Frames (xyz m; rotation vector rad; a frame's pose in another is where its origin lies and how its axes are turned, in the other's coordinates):
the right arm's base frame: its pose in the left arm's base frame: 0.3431 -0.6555 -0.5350 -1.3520 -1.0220 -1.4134
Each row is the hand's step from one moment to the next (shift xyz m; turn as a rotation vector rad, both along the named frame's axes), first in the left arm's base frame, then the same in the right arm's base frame.
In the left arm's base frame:
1: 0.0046 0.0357 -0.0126 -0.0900 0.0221 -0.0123
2: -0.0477 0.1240 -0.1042 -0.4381 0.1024 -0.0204
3: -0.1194 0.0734 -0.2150 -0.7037 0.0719 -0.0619
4: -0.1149 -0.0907 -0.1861 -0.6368 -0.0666 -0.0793
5: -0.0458 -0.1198 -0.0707 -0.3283 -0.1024 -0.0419
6: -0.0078 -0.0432 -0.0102 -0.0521 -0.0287 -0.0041
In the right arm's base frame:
1: -0.0148 -0.0043 0.0349 -0.0141 -0.0924 -0.0022
2: -0.1120 -0.0753 0.1014 -0.0287 -0.4493 -0.0131
3: -0.2197 -0.1297 0.0278 -0.0693 -0.6977 -0.1122
4: -0.1805 -0.0846 -0.1278 -0.0777 -0.5977 -0.2301
5: -0.0632 -0.0127 -0.1315 -0.0368 -0.2910 -0.1844
6: -0.0075 0.0036 -0.0443 -0.0025 -0.0431 -0.0411

